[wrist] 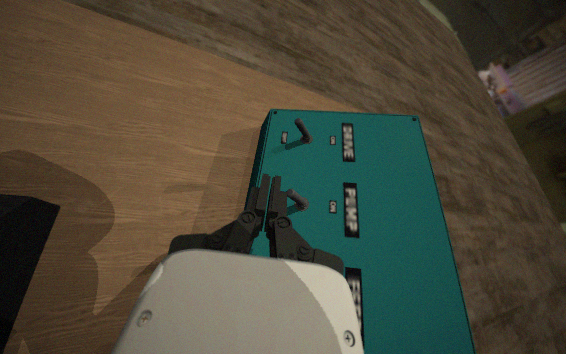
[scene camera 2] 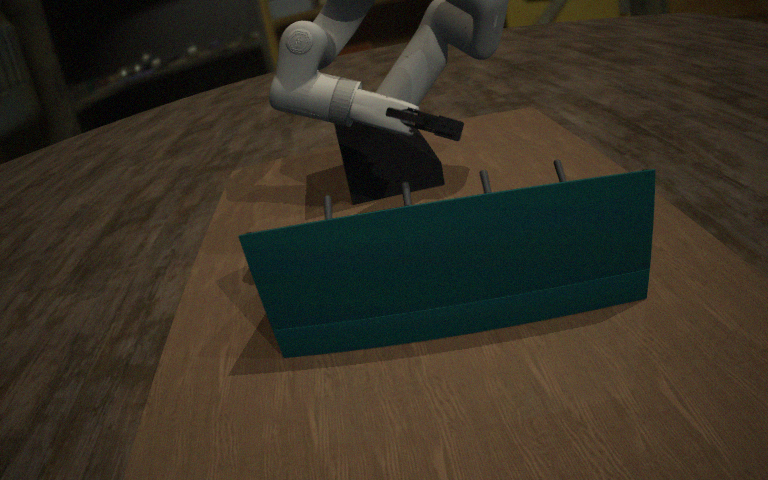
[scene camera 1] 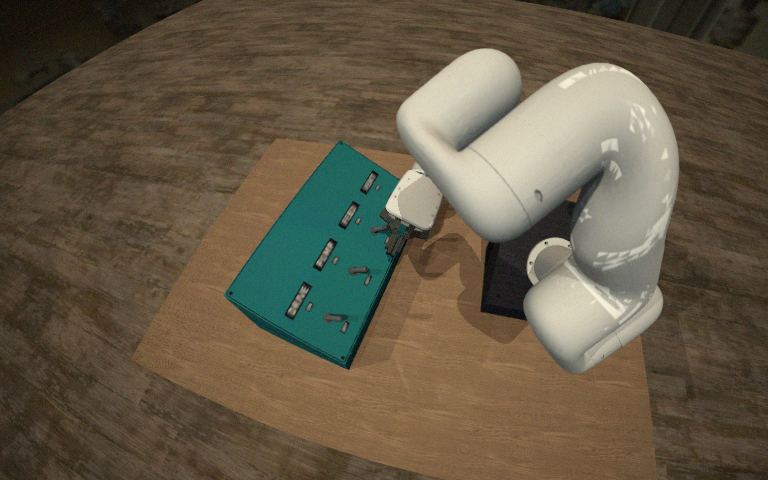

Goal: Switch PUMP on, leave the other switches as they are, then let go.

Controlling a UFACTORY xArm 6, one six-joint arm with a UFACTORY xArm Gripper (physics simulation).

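Frame: origin at the arm's base, x ahead, y left, z up, level; metres.
Seen in the pictures: gripper, fingertip midpoint: [wrist: 269,186] [scene camera 2: 461,132] [scene camera 1: 389,255]; arm's base, link origin: [scene camera 1: 552,265].
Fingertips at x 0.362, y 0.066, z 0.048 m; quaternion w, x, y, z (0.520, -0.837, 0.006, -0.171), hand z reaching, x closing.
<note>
Offsets run from my fingertips to a thing's top centre. "spot": to the spot under its first point. Level surfaces: height alone.
The teal switch panel [scene camera 1: 283,243] [scene camera 2: 453,254] [wrist: 395,200] carries a row of grey levers. The PUMP lever {dx +0.065, dy +0.008, dz -0.049 m} [scene camera 1: 357,270] [scene camera 2: 485,182] [wrist: 297,199] is second from one end, beside the PUMP label {dx +0.145, dy -0.008, dz -0.047 m} [scene camera 1: 325,254] [wrist: 351,210]. It leans away from its ON tag {spot: dx +0.123, dy -0.003, dz -0.064 m} [scene camera 1: 335,260] [wrist: 333,206], to the OFF side. The DRIVE lever {dx +0.088, dy +0.126, dz -0.049 m} [scene camera 1: 334,318] [scene camera 2: 559,170] [wrist: 303,131] also leans to the OFF side. My gripper [scene camera 1: 391,250] [scene camera 2: 457,130] [wrist: 269,186] is shut and empty, above the panel's OFF-side edge. In the wrist view its fingers hide PUMP's OFF tag.
The FEED lever {dx +0.042, dy -0.110, dz -0.049 m} [scene camera 1: 379,229] [scene camera 2: 406,194] is on the other side of PUMP from DRIVE. A fourth lever {dx +0.018, dy -0.227, dz -0.049 m} [scene camera 2: 328,207] is beyond it, hidden behind my hand in scene camera 1. The black robot base [scene camera 1: 504,283] [scene camera 2: 385,169] stands behind the panel on the wooden board {dz -0.181 m} [scene camera 1: 453,396].
</note>
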